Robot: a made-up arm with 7 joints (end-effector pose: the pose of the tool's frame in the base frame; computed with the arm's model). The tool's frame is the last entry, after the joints. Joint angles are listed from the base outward.
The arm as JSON. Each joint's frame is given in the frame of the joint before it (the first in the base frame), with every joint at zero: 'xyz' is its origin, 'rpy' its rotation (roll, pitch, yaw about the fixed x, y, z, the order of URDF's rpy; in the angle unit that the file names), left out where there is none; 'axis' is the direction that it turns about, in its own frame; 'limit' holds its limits. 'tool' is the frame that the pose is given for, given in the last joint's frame.
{
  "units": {
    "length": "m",
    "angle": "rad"
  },
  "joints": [
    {
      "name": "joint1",
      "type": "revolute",
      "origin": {
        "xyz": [
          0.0,
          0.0,
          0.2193
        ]
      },
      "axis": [
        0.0,
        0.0,
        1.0
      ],
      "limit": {
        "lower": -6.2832,
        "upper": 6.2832
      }
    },
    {
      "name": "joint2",
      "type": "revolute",
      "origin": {
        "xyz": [
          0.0,
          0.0,
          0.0
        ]
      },
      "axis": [
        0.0,
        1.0,
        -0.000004
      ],
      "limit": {
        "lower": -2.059,
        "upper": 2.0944
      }
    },
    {
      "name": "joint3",
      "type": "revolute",
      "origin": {
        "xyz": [
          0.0,
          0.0,
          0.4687
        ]
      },
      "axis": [
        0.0,
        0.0,
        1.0
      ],
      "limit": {
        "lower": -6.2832,
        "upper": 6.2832
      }
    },
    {
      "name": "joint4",
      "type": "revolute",
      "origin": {
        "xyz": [
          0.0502,
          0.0,
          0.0
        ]
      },
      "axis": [
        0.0,
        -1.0,
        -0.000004
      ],
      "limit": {
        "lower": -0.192,
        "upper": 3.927
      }
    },
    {
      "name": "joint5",
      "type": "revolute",
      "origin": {
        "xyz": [
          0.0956,
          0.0,
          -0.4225
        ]
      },
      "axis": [
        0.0,
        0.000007,
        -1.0
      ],
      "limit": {
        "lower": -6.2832,
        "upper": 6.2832
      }
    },
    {
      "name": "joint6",
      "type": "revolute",
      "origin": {
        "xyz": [
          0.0,
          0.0,
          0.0
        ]
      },
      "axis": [
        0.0,
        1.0,
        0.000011
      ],
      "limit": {
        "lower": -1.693,
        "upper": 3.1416
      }
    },
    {
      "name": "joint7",
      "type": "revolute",
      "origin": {
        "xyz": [
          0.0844,
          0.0,
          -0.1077
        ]
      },
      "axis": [
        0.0,
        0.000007,
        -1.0
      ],
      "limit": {
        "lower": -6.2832,
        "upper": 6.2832
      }
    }
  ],
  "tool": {
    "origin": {
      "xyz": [
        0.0,
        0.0,
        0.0
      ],
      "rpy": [
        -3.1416,
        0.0,
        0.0
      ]
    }
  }
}
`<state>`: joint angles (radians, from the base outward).
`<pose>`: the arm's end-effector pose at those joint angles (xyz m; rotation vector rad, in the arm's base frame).
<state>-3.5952 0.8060 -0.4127 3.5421 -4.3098 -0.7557 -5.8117</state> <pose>-0.4130 0.2560 0.9577 -0.6520 0.4645 1.3987</pose>
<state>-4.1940 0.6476 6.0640 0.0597 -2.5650 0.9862 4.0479</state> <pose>0.0021 0.1370 0.0363 -2.5662 -0.7996 -0.8310</pose>
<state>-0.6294 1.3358 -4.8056 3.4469 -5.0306 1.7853 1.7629</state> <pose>0.6109 -0.6150 0.5583 -0.5385 0.2367 0.7900</pose>
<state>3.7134 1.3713 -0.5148 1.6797 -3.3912 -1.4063 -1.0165</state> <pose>-0.5804 -0.1044 -0.0173 -1.7967 -1.4475 -1.6451</pose>
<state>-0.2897 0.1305 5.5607 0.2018 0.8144 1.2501 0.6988</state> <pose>0.1454 -0.1387 0.1472 -0.7087 2.1531 1.1903</pose>
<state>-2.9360 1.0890 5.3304 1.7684 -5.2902 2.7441 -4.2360</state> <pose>-0.6869 0.1249 0.2084 1.5911 0.2165 0.8511</pose>
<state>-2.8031 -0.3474 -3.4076 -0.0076 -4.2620 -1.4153 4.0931</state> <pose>0.1314 -0.0891 0.3049 1.5311 0.3892 -1.0175</pose>
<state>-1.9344 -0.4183 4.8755 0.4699 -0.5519 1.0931 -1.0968</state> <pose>-0.3261 0.0999 0.2320 -1.7787 2.1119 -0.3578</pose>
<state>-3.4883 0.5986 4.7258 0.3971 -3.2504 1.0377 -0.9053</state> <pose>0.1171 0.3794 0.2279 -1.7238 0.3082 -0.2325</pose>
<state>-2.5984 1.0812 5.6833 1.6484 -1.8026 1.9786 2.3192</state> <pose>-0.8112 -0.0383 0.2181 -0.4282 -0.4898 -1.4535</pose>
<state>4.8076 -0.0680 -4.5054 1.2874 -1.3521 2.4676 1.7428</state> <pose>0.4601 0.0368 0.6442 0.7562 -1.2557 0.6775</pose>
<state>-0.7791 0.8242 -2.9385 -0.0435 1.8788 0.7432 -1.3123</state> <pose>-0.1318 0.0807 0.2436 -0.8511 -1.9463 0.5991</pose>
